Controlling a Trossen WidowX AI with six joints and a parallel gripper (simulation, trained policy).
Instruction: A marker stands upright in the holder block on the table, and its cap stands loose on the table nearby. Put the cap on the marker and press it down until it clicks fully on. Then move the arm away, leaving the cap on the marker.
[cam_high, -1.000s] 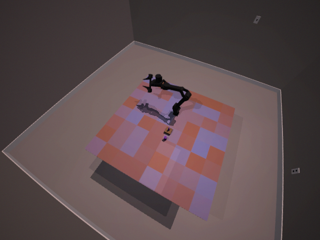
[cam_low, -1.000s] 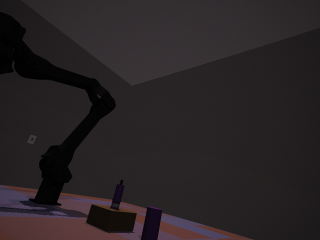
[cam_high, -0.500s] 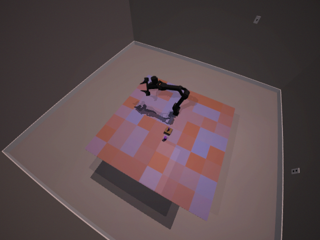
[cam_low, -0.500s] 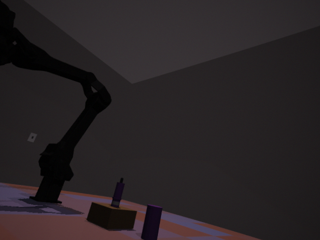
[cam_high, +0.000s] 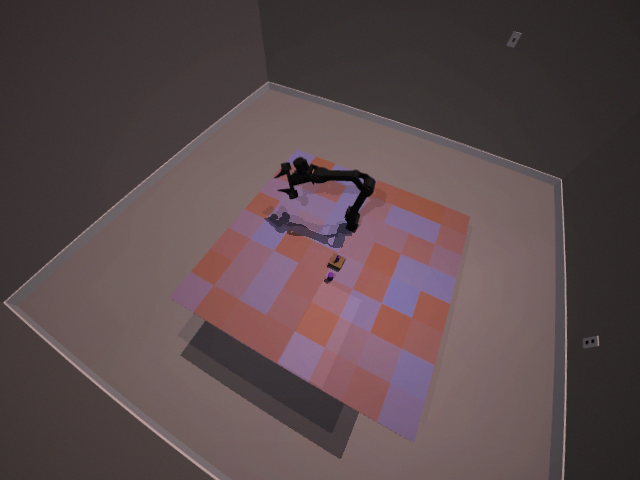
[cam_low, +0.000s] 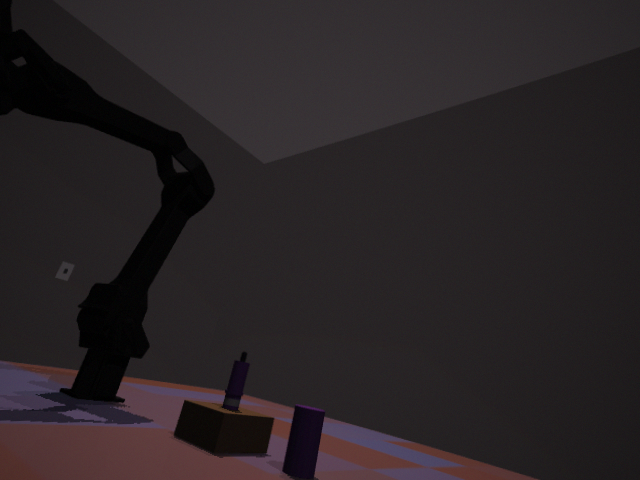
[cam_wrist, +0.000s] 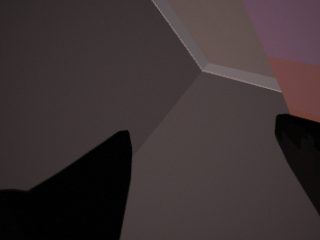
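The purple cap is 25 cm ahead of my gripper tip, 47 cm to the left of it and 22 cm below it. From my gripper tip the other things lie so: holder block 15 cm ahead, 46 cm to the left, 23 cm below.
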